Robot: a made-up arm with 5 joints.
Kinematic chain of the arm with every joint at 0, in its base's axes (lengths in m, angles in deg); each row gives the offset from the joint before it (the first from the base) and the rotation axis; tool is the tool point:
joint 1: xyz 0 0 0.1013 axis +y
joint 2: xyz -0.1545 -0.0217 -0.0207 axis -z
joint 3: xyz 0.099 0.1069 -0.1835 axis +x
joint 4: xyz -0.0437 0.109 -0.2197 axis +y
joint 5: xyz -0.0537 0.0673 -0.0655 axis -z
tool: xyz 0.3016 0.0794 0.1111
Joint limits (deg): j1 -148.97..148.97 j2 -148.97..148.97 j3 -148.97..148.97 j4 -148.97..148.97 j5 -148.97..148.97
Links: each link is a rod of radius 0.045 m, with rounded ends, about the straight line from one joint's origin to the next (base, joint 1, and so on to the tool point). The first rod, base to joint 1, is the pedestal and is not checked.
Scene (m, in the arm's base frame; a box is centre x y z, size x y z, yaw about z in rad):
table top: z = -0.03
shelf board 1: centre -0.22 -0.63 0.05 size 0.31 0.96 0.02 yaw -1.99
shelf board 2: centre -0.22 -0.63 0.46 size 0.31 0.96 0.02 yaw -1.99
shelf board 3: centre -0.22 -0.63 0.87 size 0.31 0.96 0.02 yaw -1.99
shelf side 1: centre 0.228 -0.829 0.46 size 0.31 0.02 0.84 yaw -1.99
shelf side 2: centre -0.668 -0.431 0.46 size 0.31 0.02 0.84 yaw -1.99
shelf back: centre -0.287 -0.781 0.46 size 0.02 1 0.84 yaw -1.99
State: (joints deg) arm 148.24 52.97 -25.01 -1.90 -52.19
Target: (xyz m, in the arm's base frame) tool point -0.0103 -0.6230 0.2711
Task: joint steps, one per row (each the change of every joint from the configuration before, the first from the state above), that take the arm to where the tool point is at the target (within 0.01 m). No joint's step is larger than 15 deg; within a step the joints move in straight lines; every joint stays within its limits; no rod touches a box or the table.
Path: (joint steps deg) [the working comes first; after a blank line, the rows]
Joints at the target: 148.97 148.97 40.44 22.69 -24.86
Straight joint move there: clear.

1: 0.10 13.71 9.35 3.51 3.90
2: 0.11 13.72 9.35 3.52 3.91
3: 0.10 13.71 9.35 3.51 3.90
4: 0.11 13.72 9.35 3.51 3.91
5: 0.10 13.71 9.35 3.52 3.90
6: 0.11 13.72 9.35 3.51 3.90
7: 0.10 13.71 9.35 3.51 3.91

